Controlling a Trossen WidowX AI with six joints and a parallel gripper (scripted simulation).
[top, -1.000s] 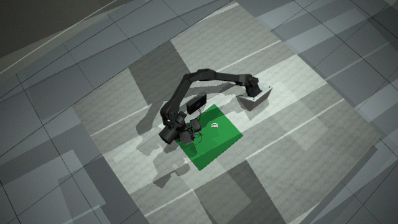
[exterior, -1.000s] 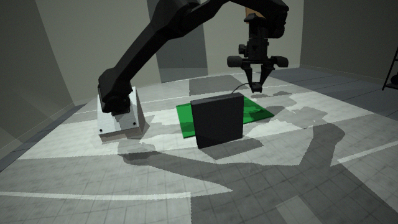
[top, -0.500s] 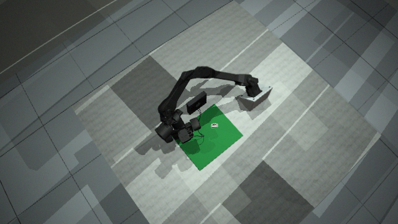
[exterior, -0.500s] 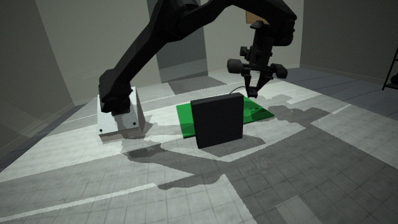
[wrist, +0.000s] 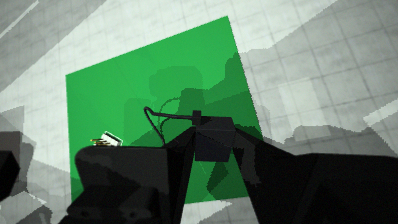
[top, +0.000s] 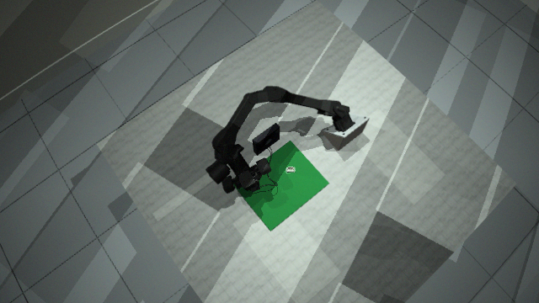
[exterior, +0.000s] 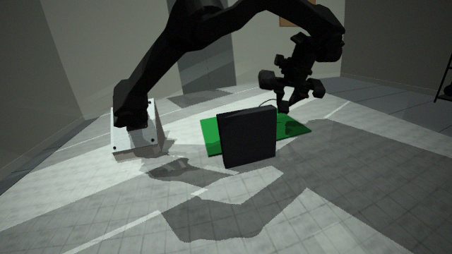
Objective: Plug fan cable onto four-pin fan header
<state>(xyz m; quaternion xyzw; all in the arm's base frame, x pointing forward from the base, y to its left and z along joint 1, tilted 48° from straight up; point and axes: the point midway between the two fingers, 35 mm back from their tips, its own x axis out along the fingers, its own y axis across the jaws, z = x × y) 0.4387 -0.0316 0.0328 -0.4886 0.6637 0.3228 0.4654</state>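
The green board is 10 cm behind my gripper tip, 4 cm to the left of it and 8 cm below it. From my gripper tip the other things lie so: black fan (16 cm behind, 13 cm to the right); then white four-pin fan header (17 cm behind, 1 cm to the left, 6 cm below); then black plug (1 cm to the right).
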